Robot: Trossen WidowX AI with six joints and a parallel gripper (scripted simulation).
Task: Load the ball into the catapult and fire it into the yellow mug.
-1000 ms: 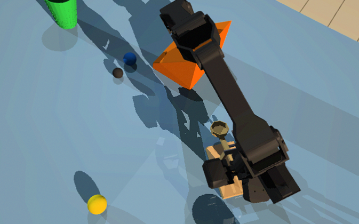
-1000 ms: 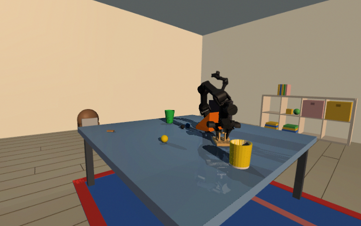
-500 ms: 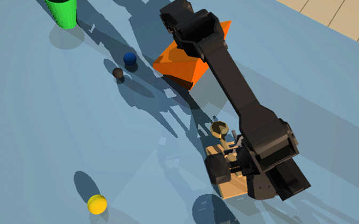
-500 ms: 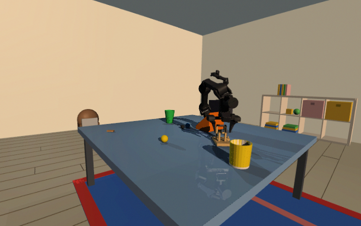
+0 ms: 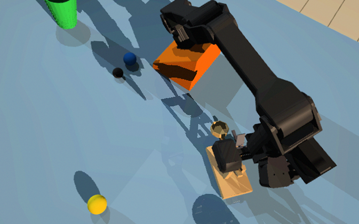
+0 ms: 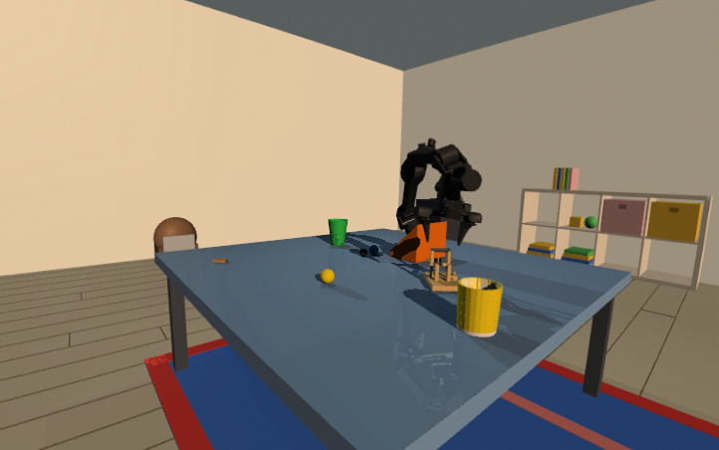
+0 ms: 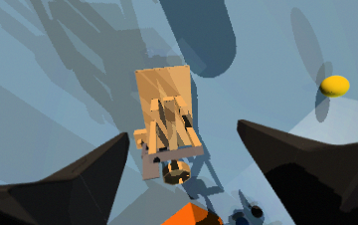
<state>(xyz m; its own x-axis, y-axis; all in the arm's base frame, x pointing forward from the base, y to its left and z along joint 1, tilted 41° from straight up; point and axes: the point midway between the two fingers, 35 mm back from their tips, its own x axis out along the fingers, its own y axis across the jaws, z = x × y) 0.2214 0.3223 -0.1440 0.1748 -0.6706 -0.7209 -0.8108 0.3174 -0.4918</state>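
The dark ball is 44 cm to the right of my gripper tip, 12 cm below it and 4 cm behind it. From my gripper tip the other things lie so: yellow mug (23 cm to the left, 15 cm ahead, 10 cm below); wooden catapult (8 cm below, 6 cm behind, 5 cm to the right); yellow ball (27 cm ahead, 21 cm to the right, 11 cm below).
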